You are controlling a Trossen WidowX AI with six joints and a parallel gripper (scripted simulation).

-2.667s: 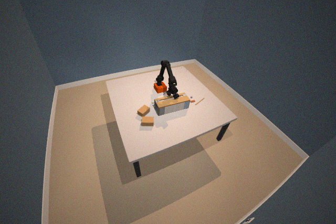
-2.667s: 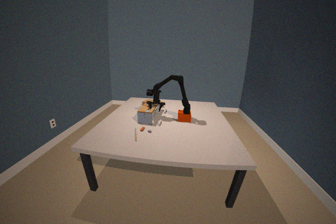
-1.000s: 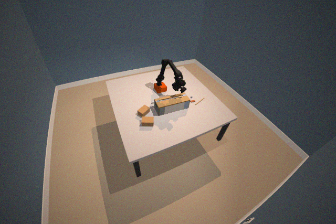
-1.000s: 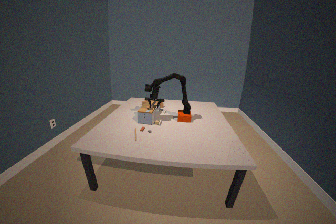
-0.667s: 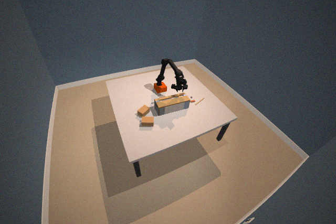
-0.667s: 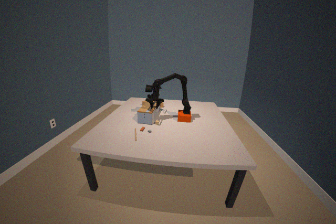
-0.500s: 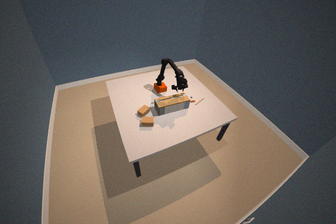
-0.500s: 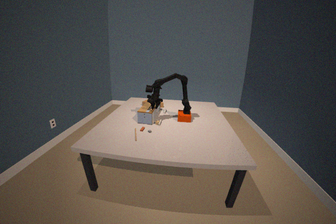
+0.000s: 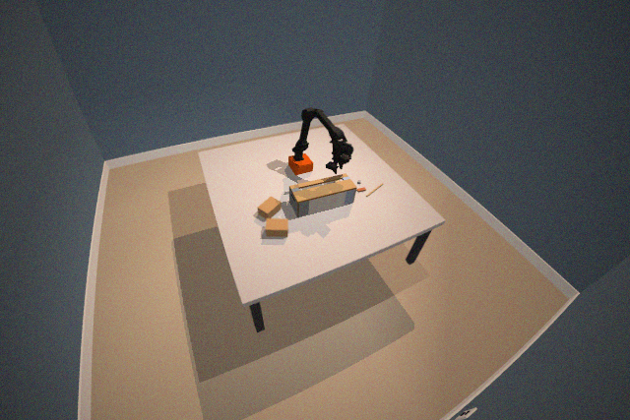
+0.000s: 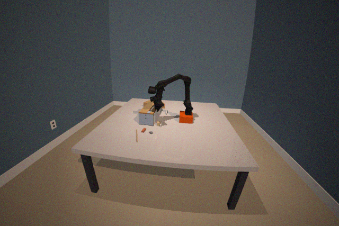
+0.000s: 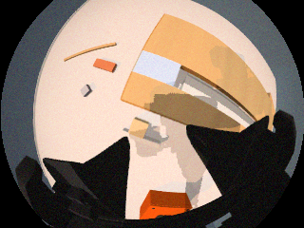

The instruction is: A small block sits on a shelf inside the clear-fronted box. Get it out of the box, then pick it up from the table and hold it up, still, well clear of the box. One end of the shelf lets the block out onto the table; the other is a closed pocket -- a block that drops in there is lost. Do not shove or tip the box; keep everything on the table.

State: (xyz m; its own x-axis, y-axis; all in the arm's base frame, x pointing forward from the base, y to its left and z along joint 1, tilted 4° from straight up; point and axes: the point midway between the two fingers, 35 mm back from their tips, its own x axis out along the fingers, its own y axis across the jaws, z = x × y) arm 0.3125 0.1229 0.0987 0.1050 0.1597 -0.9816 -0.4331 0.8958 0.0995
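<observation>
The small tan block is 3 cm behind my gripper tip, 2 cm to the left of it and 12 cm below it. From my gripper tip the other things lie so: clear-fronted box 4 cm ahead, 15 cm to the right, 8 cm below; thin wooden stick 12 cm ahead, 24 cm to the left, 14 cm below; small grey piece 2 cm ahead, 18 cm to the left, 13 cm below.
</observation>
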